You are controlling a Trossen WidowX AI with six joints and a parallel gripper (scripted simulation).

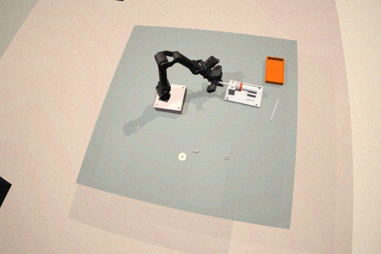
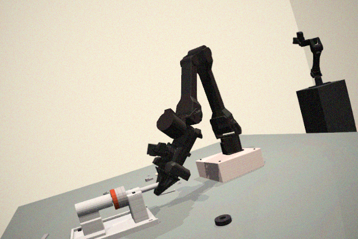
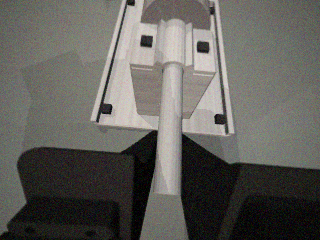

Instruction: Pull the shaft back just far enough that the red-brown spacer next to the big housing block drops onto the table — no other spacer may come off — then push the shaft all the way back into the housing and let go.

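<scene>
My gripper tip is 60 mm short of the grey shaft and 20 mm below it. From my gripper tip the other things lie so: black ring: 200 mm to the left, 110 mm behind, 50 mm below; orange-red spacer: 110 mm ahead, 20 mm above, 10 mm to the left; grey spacer: 90 mm ahead, 20 mm above, 10 mm to the left.
</scene>
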